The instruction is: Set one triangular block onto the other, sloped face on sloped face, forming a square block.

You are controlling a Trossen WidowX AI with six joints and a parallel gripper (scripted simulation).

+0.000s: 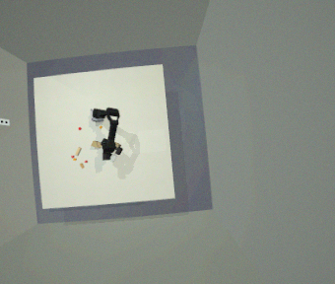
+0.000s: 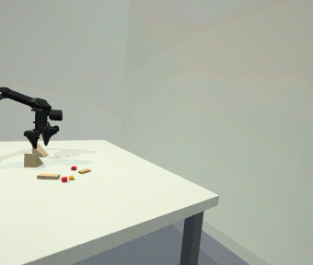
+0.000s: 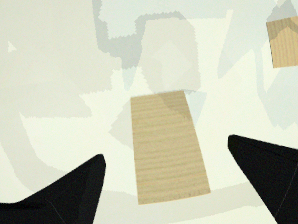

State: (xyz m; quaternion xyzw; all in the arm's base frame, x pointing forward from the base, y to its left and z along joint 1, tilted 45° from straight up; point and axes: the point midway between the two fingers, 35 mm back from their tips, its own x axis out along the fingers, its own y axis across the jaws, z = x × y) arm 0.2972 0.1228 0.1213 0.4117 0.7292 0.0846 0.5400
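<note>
Right now my gripper tip is 1 cm past the tan triangular block, 1 cm to the right of it and 3 cm above it. The rest, counted from my gripper tip: flat tan plank: 4 cm ahead, 38 cm to the right, 4 cm below; small tan bar: 18 cm ahead, 34 cm to the right, 5 cm below.
</note>
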